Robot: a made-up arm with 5 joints.
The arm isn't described. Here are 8 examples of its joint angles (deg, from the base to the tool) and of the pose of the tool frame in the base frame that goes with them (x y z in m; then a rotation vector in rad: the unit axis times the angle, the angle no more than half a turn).
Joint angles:
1: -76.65 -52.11 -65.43 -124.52 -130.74
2: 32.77 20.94 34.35 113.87 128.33
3: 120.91 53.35 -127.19 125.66 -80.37
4: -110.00 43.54 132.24 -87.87 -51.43
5: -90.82 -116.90 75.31 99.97 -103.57
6: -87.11 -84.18 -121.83 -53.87 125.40
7: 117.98 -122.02 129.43 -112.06 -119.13
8: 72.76 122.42 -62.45 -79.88 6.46
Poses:
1: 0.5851 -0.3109 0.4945 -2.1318 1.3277 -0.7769
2: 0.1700 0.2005 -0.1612 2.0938 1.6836 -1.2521
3: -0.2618 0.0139 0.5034 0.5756 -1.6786 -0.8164
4: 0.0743 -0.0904 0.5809 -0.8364 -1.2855 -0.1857
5: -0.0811 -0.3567 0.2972 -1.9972 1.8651 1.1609
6: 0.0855 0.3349 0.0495 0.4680 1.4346 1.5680
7: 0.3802 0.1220 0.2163 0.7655 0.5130 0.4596
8: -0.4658 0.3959 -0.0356 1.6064 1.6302 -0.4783
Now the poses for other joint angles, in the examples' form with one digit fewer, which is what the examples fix.
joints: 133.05 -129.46 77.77 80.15 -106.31
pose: 0.266 0.206 0.219 2.255 0.992 -1.173
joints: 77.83 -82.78 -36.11 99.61 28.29
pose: -0.426 -0.391 0.313 -1.463 1.849 1.862
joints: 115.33 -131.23 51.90 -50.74 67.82
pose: 0.056 -0.134 0.893 -1.953 1.345 -1.469
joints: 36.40 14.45 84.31 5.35 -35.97
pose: 0.437 0.170 0.307 0.439 -0.458 0.641
